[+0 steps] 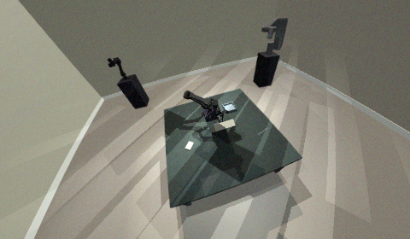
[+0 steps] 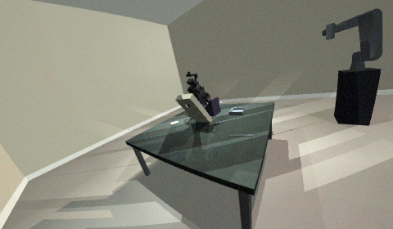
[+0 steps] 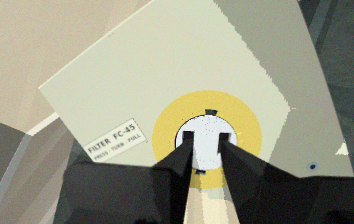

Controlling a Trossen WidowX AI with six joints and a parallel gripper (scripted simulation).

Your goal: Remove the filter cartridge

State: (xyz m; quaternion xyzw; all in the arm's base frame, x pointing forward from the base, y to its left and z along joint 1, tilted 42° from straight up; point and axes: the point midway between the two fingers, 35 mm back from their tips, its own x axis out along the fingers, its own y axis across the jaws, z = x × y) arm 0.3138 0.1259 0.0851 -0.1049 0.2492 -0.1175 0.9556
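The round filter cartridge is 2 cm ahead of my gripper tip and 1 cm below it. The rest, counted from my gripper tip: small cream block (37 cm to the right, 26 cm below, 1 cm ahead); cream service panel (9 cm below, 3 cm behind); tray (45 cm behind, 26 cm below, 23 cm to the left).
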